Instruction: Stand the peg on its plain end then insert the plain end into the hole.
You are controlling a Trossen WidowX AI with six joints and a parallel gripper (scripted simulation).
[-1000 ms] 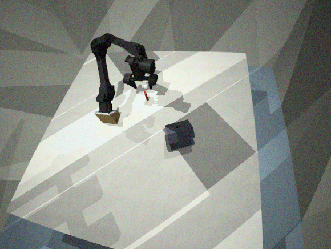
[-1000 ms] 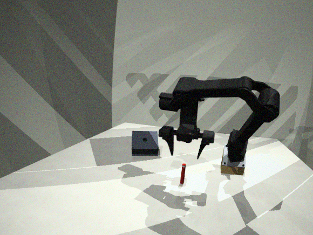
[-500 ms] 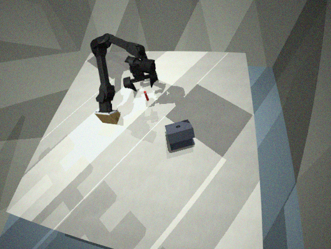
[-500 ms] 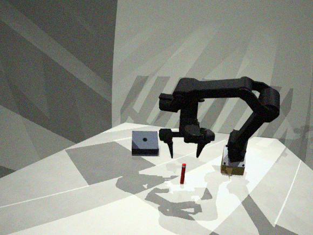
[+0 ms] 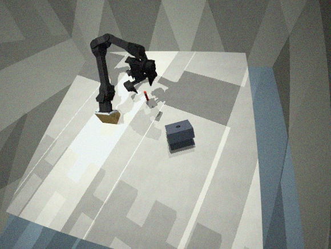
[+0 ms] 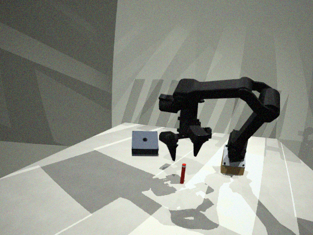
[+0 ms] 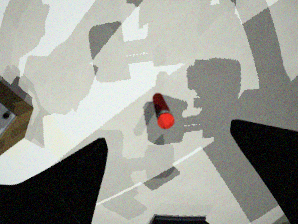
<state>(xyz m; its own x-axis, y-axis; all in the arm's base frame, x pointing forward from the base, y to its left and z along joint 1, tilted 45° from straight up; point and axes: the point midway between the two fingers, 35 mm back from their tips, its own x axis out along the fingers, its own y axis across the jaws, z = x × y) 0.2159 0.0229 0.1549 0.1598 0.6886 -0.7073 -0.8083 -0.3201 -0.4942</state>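
Now: the red peg 50 mm below my gripper tip. Round my gripper tip: sloped panel: 200 mm ahead, 260 mm to the right, 50 mm below.
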